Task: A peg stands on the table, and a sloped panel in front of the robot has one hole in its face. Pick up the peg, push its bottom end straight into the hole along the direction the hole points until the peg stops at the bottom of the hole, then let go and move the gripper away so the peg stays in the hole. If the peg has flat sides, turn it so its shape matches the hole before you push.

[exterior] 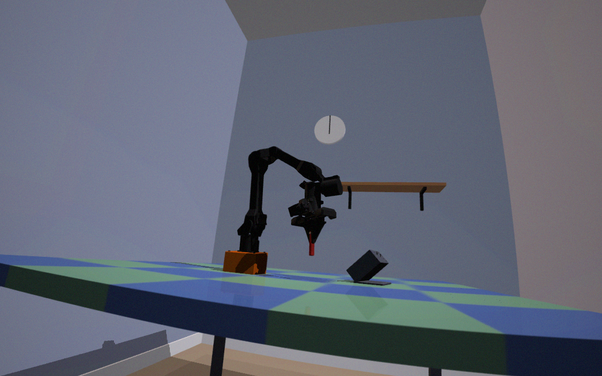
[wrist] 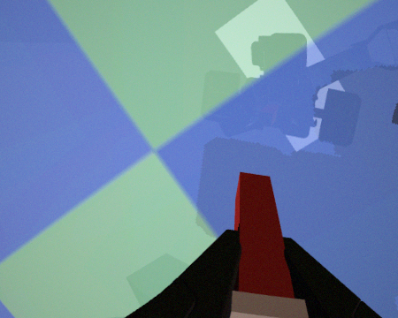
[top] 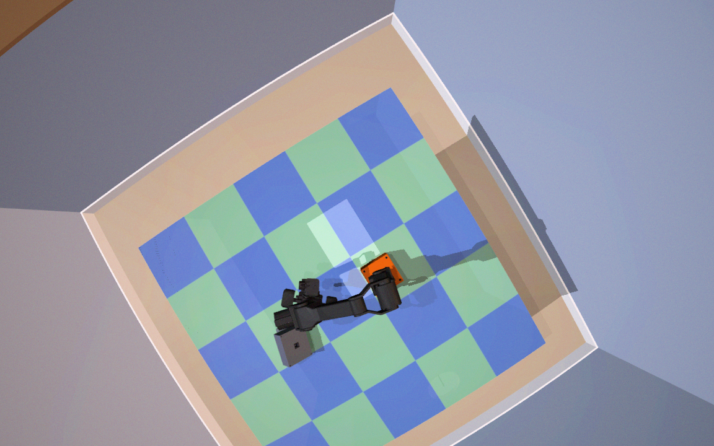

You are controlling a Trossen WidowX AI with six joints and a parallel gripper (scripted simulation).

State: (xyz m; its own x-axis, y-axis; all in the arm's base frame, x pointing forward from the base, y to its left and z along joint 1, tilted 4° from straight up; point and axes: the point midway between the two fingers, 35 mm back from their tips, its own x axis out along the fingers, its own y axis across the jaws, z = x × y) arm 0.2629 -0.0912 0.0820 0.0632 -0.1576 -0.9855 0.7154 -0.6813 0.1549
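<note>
My gripper tip is now 180 mm short of the grey sloped panel, 130 mm to the right of it and 60 mm above it. The rest, counted from my gripper tip: red square peg 20 mm above; then flat plate 200 mm ahead, 130 mm to the left, 120 mm below.
</note>
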